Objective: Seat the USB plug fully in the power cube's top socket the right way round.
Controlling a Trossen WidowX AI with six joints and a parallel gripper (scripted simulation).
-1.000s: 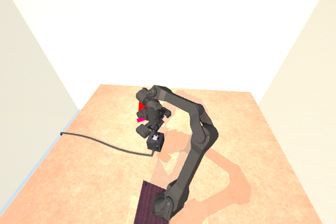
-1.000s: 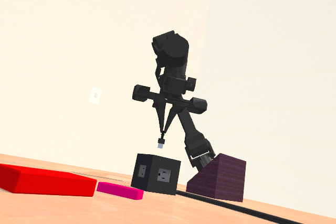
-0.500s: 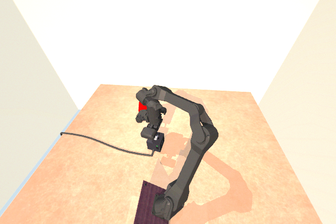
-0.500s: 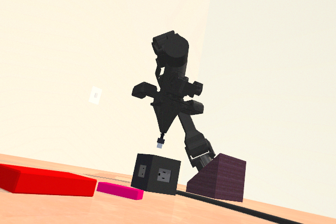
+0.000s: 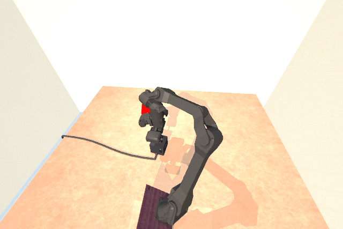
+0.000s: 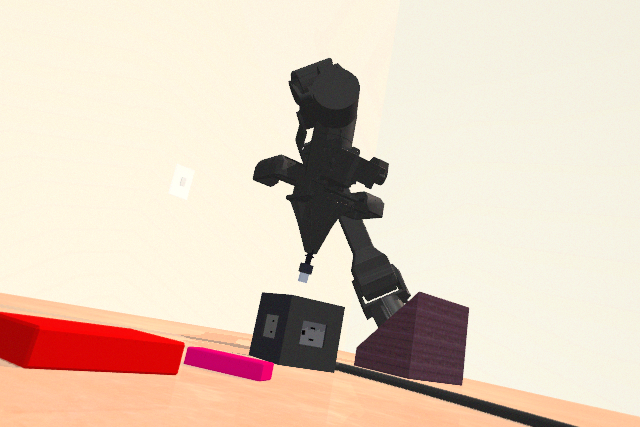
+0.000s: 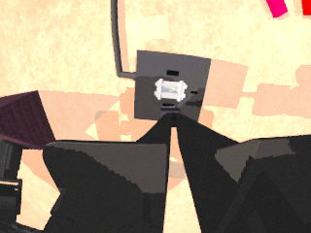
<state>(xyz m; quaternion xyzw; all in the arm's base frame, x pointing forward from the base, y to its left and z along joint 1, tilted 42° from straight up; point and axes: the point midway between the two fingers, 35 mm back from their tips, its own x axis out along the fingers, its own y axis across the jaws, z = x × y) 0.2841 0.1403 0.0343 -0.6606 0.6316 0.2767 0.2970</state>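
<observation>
My gripper tip is 1 cm above the USB plug. From my gripper tip the other things lie so: red block: 28 cm ahead, 17 cm to the left, 12 cm below; pink block: 17 cm ahead, 14 cm to the left, 13 cm below.
</observation>
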